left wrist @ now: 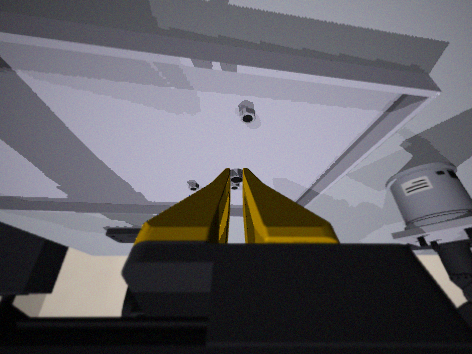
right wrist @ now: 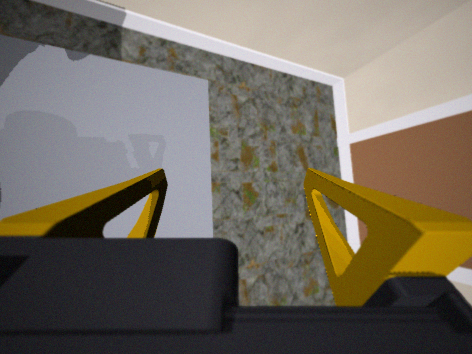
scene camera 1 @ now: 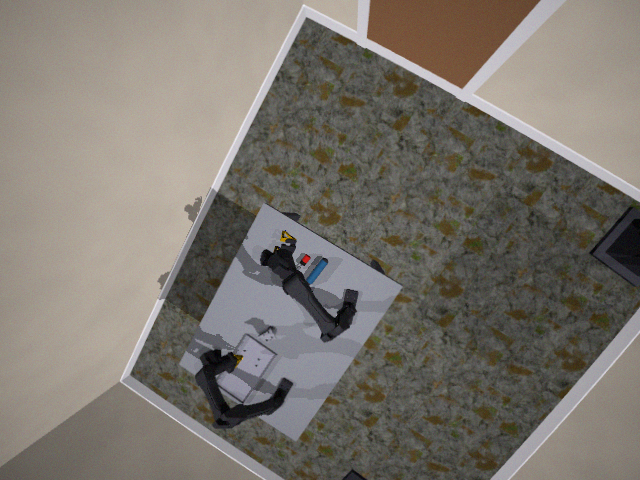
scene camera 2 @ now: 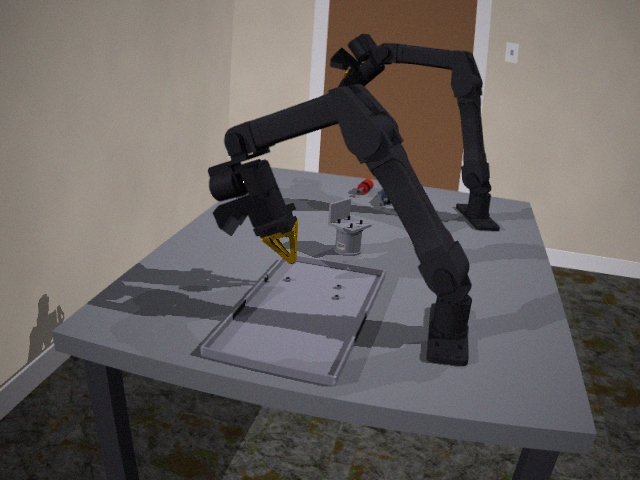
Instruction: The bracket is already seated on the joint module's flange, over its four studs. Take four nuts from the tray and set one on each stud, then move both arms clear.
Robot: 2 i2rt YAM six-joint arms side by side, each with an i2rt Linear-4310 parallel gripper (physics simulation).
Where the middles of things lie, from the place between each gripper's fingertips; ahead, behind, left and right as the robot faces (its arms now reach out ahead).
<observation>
The tray (scene camera 2: 298, 323) is 870 mm to the left of my right hand, 260 mm below it and 230 mm behind it.
Right now the tray is 100 mm to the left of my left hand, 60 mm behind it and 50 mm below it.
</observation>
